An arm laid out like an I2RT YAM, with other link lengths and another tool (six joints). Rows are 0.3 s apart.
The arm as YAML. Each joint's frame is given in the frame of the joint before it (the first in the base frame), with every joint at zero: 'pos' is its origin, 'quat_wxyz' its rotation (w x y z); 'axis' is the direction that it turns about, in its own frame. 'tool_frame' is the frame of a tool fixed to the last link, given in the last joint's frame.
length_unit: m
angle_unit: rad
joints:
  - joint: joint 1
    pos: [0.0, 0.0, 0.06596]
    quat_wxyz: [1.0, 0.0, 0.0, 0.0]
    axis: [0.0, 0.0, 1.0]
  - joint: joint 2
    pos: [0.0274, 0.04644, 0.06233]
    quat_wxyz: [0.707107, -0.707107, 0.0, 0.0]
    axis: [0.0, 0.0, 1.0]
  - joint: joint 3
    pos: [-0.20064, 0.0, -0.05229]
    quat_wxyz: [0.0, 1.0, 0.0, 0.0]
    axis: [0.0, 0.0, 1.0]
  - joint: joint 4
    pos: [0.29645, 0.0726, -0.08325]
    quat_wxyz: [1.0, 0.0, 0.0, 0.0]
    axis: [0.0, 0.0, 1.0]
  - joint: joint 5
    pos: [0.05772, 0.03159, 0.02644]
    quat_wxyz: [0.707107, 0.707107, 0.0, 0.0]
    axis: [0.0, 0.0, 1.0]
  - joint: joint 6
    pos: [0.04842, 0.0, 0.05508]
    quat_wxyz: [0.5, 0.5, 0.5, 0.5]
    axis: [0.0, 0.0, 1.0]
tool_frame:
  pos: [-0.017, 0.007, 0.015]
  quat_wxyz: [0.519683, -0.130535, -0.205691, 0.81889]
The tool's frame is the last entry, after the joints.
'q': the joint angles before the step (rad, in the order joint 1, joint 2, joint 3, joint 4, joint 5, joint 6). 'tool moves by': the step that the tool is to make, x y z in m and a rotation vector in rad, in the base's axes. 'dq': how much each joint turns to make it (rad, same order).
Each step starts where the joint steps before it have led.
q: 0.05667 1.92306 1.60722 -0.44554 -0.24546 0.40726
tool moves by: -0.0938 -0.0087 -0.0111 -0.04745 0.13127 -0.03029
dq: -0.00145 -0.40734 -0.45236 -0.09003 0.04897 -0.00593
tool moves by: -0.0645 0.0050 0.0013 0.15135 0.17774 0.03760
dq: -0.00013 -0.23811 -0.20050 -0.19043 -0.15410 0.06157
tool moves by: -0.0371 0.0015 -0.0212 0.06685 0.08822 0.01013
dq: 0.00018 -0.14400 -0.18088 -0.03762 -0.06799 0.02646
